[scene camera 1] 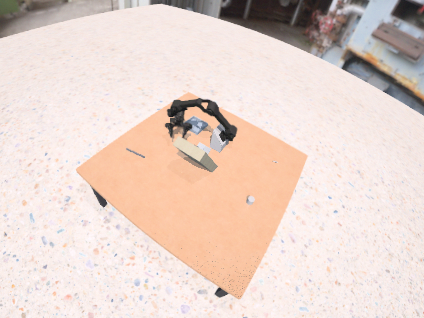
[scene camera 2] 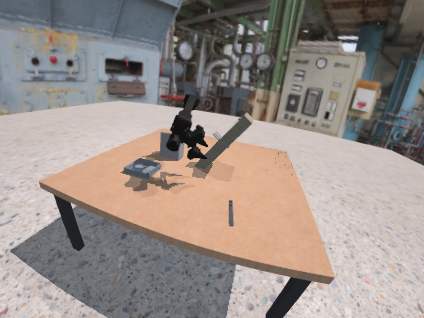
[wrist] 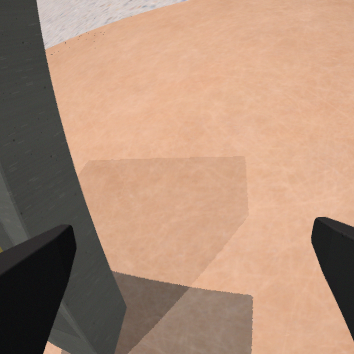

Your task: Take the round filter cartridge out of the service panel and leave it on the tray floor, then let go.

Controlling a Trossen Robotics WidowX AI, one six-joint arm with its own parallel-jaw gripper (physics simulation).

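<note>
The service panel (scene camera 1: 188,149) (scene camera 2: 226,141) (wrist: 45,150) is a thick slab that leans at a slant over the table, pale on its back and dark grey on its side. The round filter cartridge cannot be made out in these views. The blue-grey tray (scene camera 1: 196,125) (scene camera 2: 142,168) lies beside the arm; its inside is too small to read clearly. My gripper (scene camera 1: 178,137) (scene camera 2: 206,152) (wrist: 196,235) is open and empty, close to the panel's lower side end. In the wrist view the left finger overlaps the panel's dark side, and the right finger is over the table.
An upright grey block (scene camera 1: 219,139) (scene camera 2: 171,146) stands near the arm's base. A pale ribbed part (scene camera 2: 217,135) shows at the panel's inner side. A dark flat bar (scene camera 1: 135,153) (scene camera 2: 231,213) and a small white cylinder (scene camera 1: 250,200) are on the table.
</note>
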